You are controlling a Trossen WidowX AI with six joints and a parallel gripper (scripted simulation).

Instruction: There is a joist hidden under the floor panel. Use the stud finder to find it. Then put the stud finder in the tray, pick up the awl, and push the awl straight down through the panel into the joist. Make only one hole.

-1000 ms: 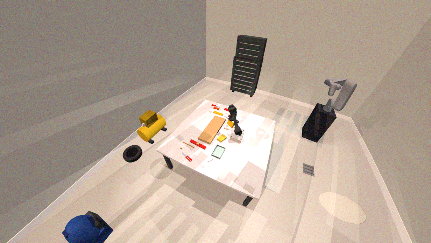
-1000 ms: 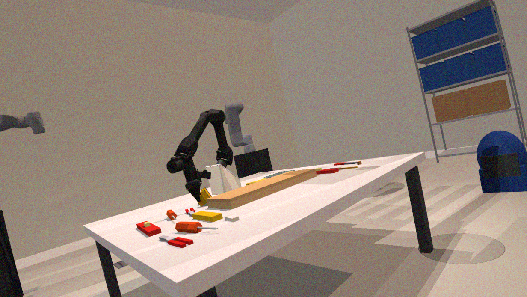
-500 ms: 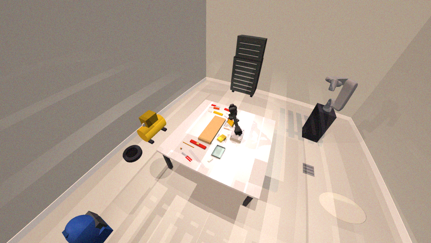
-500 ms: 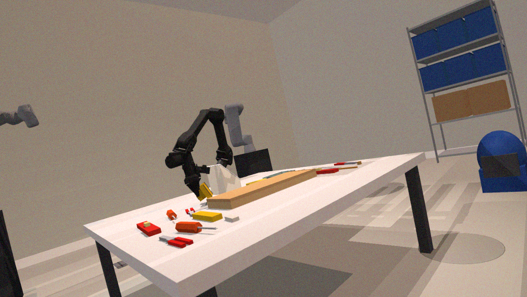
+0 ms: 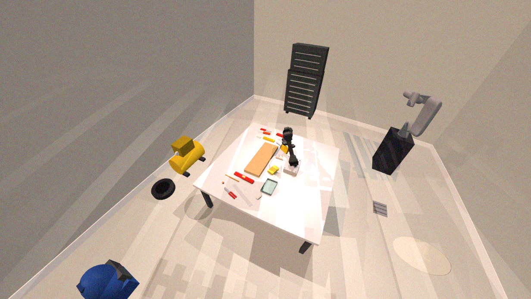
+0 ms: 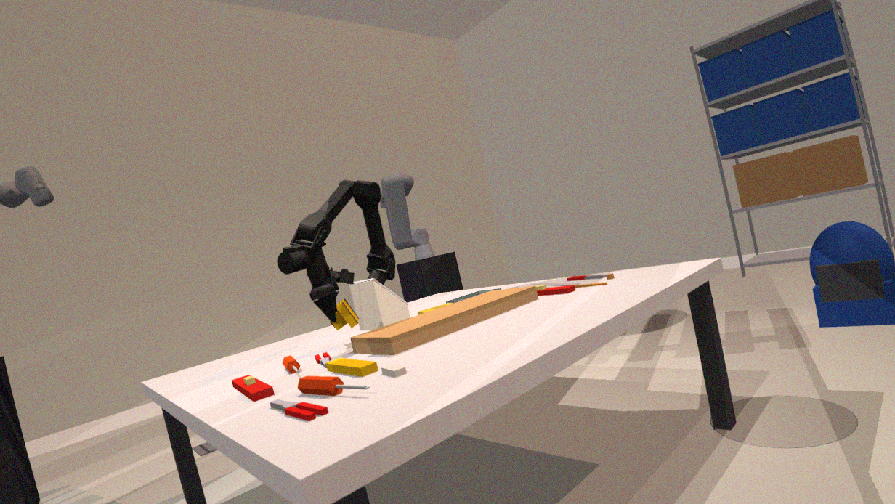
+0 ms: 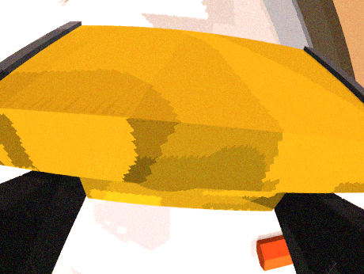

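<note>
The yellow stud finder is 20 mm ahead of my gripper tip. From my gripper tip the other things lie so: yellow block 10 mm ahead, 330 mm to the left, 60 mm below; thin orange tool 330 mm ahead, 640 mm to the left, 80 mm below; shallow grey tray 60 mm behind, 540 mm to the left, 70 mm below.
</note>
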